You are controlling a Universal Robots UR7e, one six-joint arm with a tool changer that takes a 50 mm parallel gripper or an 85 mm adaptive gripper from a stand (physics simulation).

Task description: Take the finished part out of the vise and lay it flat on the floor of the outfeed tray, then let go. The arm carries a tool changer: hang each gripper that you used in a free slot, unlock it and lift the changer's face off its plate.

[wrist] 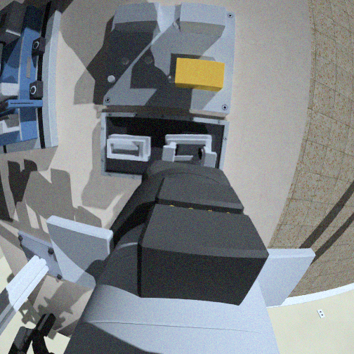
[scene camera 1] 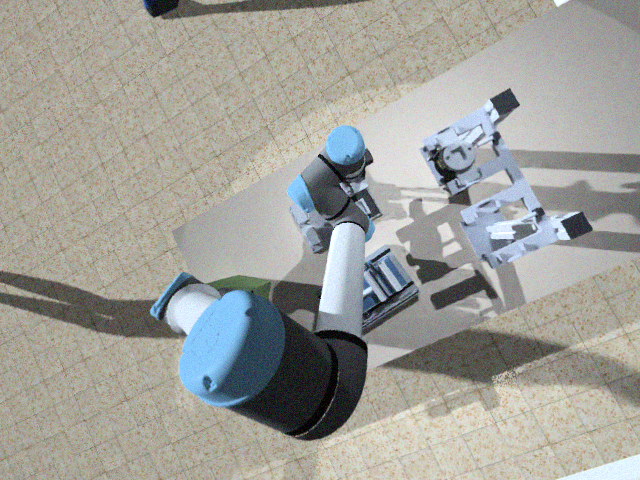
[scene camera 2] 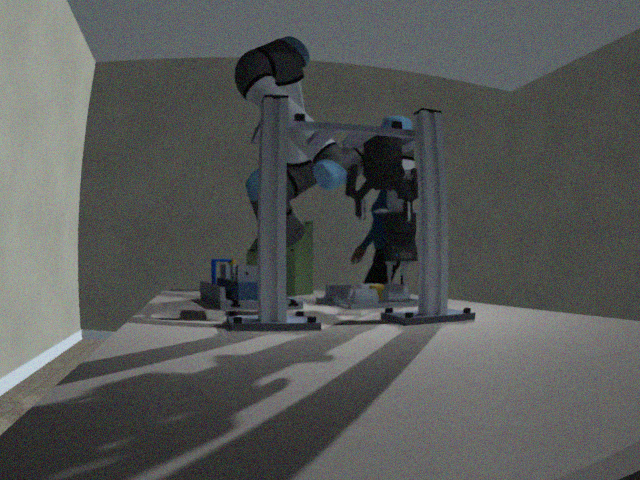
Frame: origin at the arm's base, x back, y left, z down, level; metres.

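Seen in the pictures: end effector, tool point: (scene camera 2: pixel 400 205).
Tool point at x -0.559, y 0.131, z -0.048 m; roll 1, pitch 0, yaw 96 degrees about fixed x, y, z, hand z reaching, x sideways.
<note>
Pixels of each thing's top centre, then the offset from my tool point to it.
- blue vise, middle of its top: (scene camera 2: pixel 245 263) (scene camera 1: pixel 365 296) dx +0.173, dy -0.329, dz +0.136 m
- yellow block, middle of its top: (scene camera 2: pixel 382 285) dx +0.127, dy +0.014, dz +0.191 m
My parallel gripper (wrist: pixel 189 156) (scene camera 2: pixel 397 271) points down and is shut on the finished part (wrist: pixel 188 138), a light grey block with a raised frame. The gripper holds the part low over the right half of the outfeed tray (wrist: pixel 103 150), which has light grey walls and a dark floor. The gripper body hides the part's near side, and whether the part touches the floor cannot be told. A second light hollow part (wrist: pixel 112 149) lies in the tray's left half. The blue vise (wrist: pixel 31 72) (scene camera 1: pixel 393 273) stands to the left in the wrist view.
A grey fixture plate (wrist: pixel 167 97) with a yellow block (wrist: pixel 200 73) (scene camera 2: pixel 378 289) lies directly behind the tray. The tool stand (scene camera 1: pixel 522 188) (scene camera 2: pixel 273 206) holds the black adaptive gripper in one slot; its other slot is free. A green box (scene camera 1: pixel 242 283) (scene camera 2: pixel 300 263) stands near the arm's base.
</note>
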